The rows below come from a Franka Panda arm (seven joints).
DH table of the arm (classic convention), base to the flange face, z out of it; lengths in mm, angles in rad. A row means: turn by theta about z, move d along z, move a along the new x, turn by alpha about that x. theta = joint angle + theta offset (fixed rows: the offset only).
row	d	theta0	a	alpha
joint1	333	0	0	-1.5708
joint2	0	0	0	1.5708
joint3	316	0	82.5	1.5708
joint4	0	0	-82.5	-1.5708
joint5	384	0	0	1.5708
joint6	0	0	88	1.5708
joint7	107	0	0	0
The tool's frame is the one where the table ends.
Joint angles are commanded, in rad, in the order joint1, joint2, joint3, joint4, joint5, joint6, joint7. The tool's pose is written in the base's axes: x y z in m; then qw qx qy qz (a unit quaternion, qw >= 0). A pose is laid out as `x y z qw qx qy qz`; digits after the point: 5 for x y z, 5 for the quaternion.
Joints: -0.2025, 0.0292, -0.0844, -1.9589, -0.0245, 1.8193, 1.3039
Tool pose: 0.52219 -0.15585 0.44606 0.05220 0.70024 -0.70880 -0.06735
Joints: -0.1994, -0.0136, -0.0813, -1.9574, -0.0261, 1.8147, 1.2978
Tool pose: 0.51762 -0.15163 0.46955 0.04179 0.70570 -0.70547 -0.05057
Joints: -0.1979, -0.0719, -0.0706, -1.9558, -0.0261, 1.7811, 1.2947
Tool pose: 0.50725 -0.14267 0.49878 0.03404 0.71134 -0.70089 -0.03988
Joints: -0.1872, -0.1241, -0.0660, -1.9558, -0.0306, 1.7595, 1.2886
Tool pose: 0.49772 -0.13293 0.52424 0.02734 0.71942 -0.69354 -0.02610
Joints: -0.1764, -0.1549, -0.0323, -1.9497, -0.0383, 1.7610, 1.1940
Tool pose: 0.49792 -0.10978 0.54317 0.02232 0.76645 -0.64188 -0.00723
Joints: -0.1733, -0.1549, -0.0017, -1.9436, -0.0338, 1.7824, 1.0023
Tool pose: 0.50450 -0.09220 0.54797 0.01626 0.83358 -0.55215 0.00370
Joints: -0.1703, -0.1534, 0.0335, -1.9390, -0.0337, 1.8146, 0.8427
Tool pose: 0.51202 -0.07236 0.55226 0.01280 0.88392 -0.46703 0.02011
